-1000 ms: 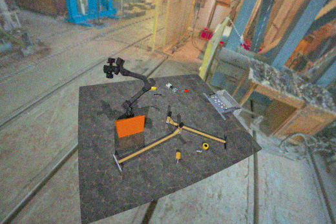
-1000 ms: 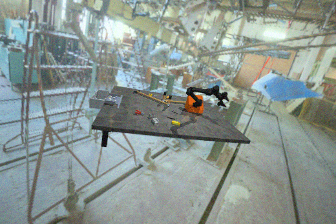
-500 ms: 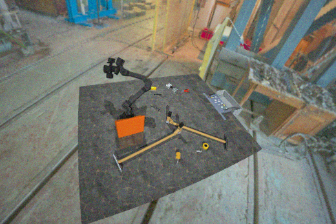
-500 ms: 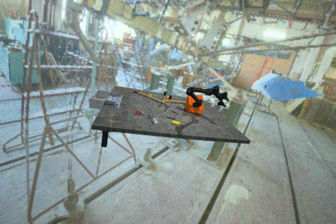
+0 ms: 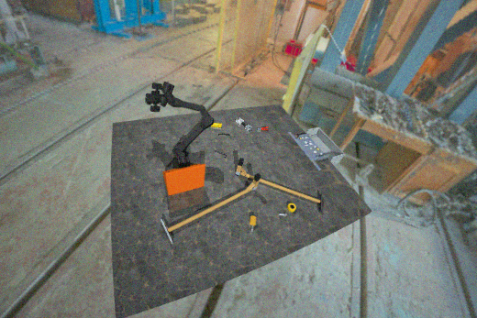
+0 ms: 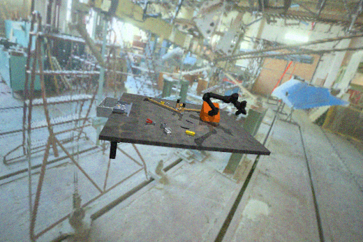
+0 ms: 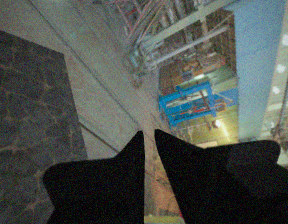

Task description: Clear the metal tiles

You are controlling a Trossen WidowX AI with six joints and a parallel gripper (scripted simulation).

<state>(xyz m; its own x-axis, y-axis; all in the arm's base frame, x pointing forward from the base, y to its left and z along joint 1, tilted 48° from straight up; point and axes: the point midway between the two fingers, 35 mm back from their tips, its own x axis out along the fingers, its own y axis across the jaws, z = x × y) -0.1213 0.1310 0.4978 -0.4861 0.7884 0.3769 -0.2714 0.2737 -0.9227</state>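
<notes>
Now: gripper tip 49 cm short of the yellow block, 29 cm above it and 1 cm to the left of it. The rest, counted from my gripper tip: scraper 73 cm ahead, 70 cm to the right, 24 cm below; then red piece 87 cm ahead, 29 cm below, 12 cm to the right; then hex key 46 cm ahead, 34 cm to the right, 30 cm below.
</notes>
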